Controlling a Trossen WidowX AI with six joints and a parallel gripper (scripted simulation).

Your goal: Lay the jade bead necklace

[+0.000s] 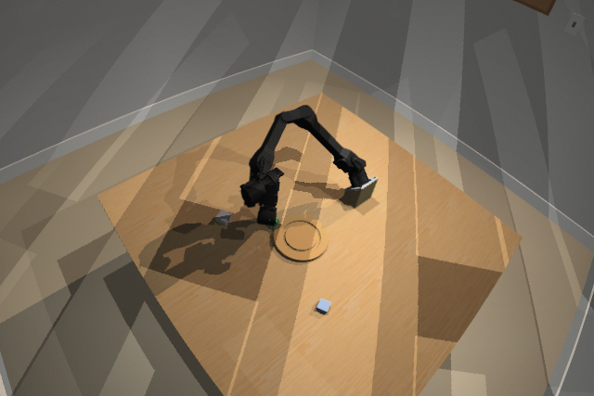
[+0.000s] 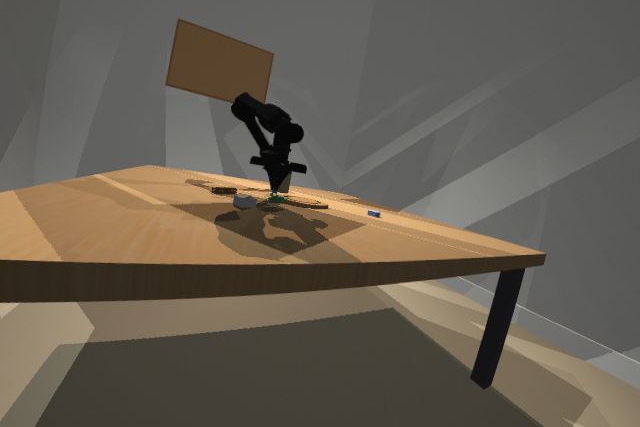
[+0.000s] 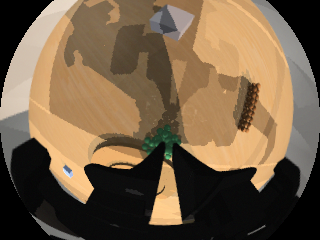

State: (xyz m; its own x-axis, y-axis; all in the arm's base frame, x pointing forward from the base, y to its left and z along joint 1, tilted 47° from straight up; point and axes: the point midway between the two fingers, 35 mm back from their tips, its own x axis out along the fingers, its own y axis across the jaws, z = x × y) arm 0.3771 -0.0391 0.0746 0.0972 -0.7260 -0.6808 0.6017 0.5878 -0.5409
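Now: the round wooden bead board 12 cm to the left of my gripper tip, 7 cm behind it and 3 cm below it. From my gripper tip the other things lie so: blue block (38 cm to the left, 3 cm below, 3 cm ahead); then pale grey block (14 cm ahead, 9 cm to the right, 3 cm below).
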